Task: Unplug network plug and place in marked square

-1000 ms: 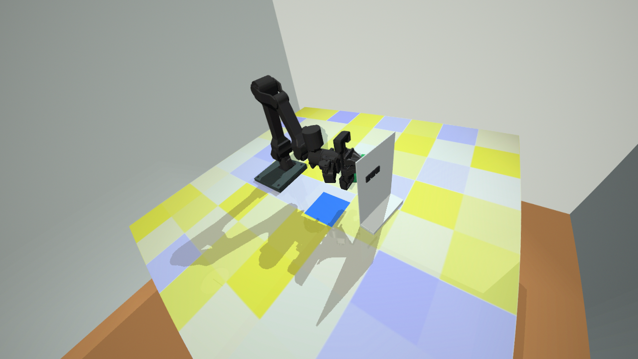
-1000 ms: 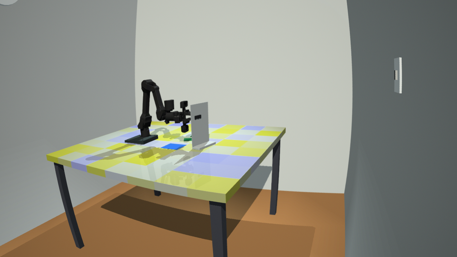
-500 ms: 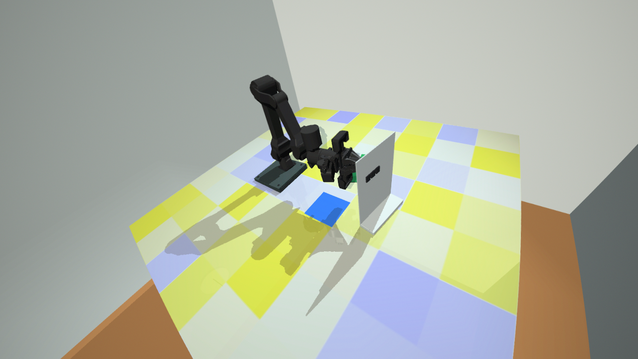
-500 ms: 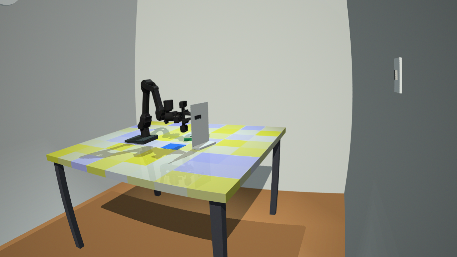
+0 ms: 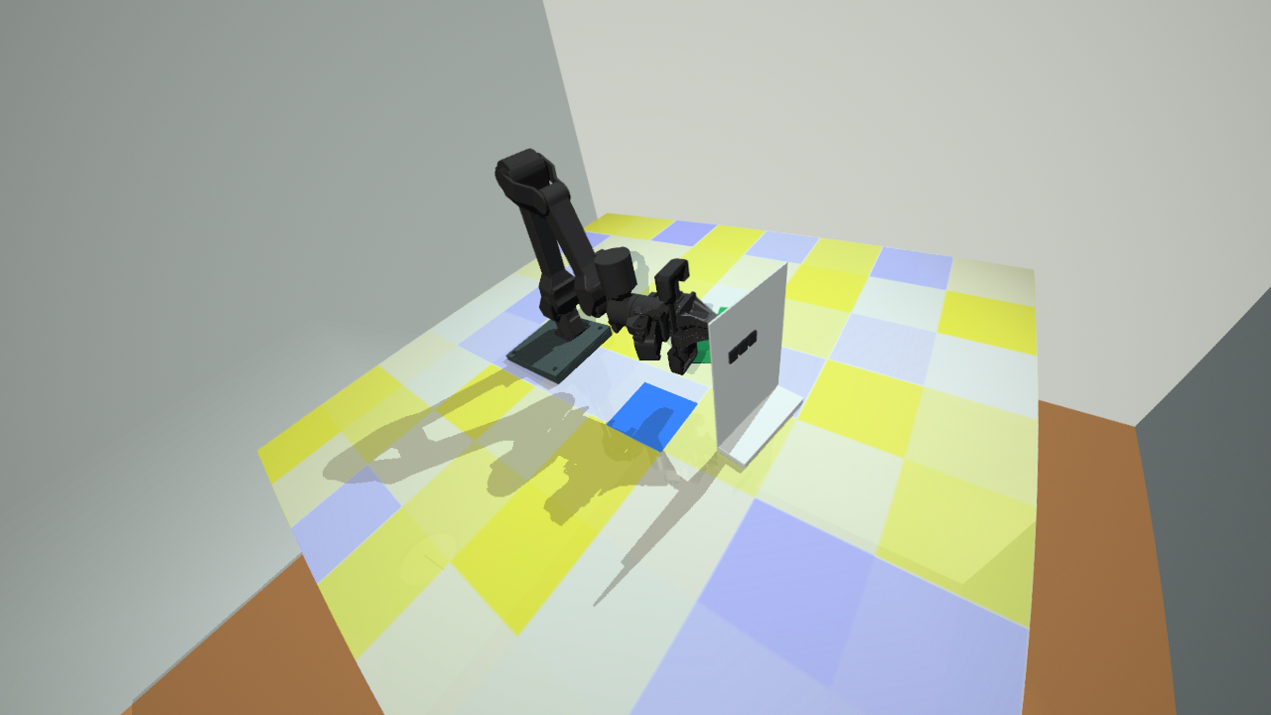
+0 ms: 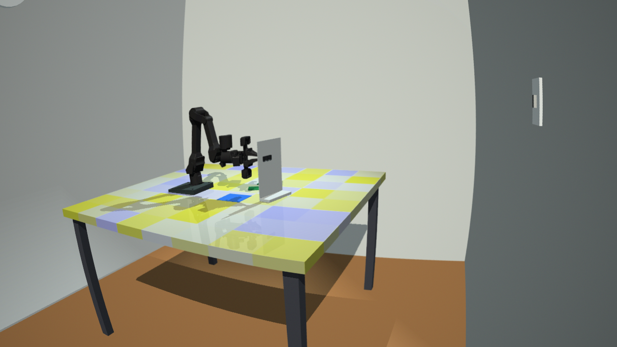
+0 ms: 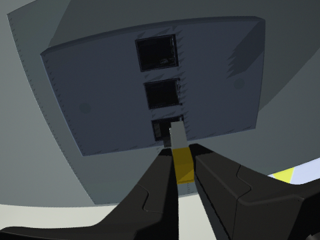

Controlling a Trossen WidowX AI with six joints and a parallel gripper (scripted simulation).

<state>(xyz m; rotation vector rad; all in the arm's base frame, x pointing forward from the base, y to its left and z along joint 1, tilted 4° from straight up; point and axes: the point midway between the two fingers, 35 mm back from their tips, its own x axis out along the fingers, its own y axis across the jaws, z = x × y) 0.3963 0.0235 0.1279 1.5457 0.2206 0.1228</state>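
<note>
My gripper tip is now 110 mm past the blue square, 90 mm to the left of it and 170 mm above it. The rest, counted from my gripper tip: upright panel (40 mm ahead, 10 mm to the right, 60 mm below); network plug (10 mm ahead).
</note>
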